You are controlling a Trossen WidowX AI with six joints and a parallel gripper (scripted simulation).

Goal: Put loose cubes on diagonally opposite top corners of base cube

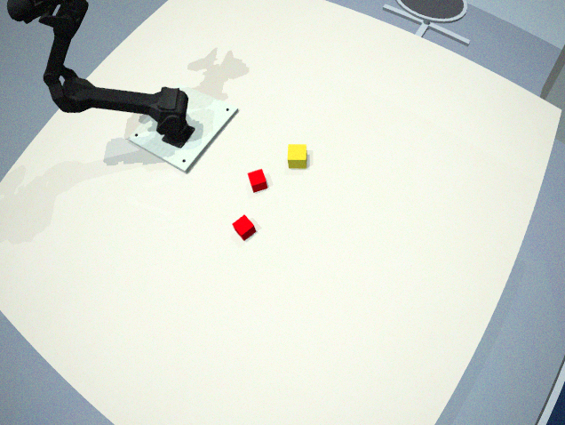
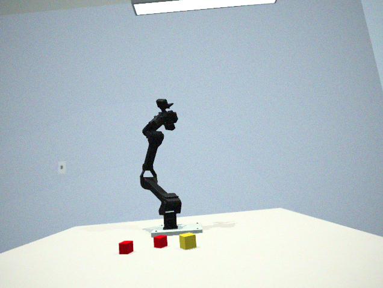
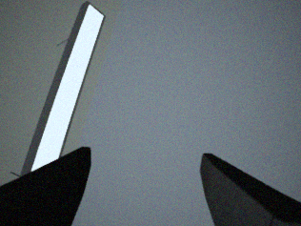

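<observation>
Now: gripper tip 620 mm above the yellow base cube and 510 mm short of it.
</observation>
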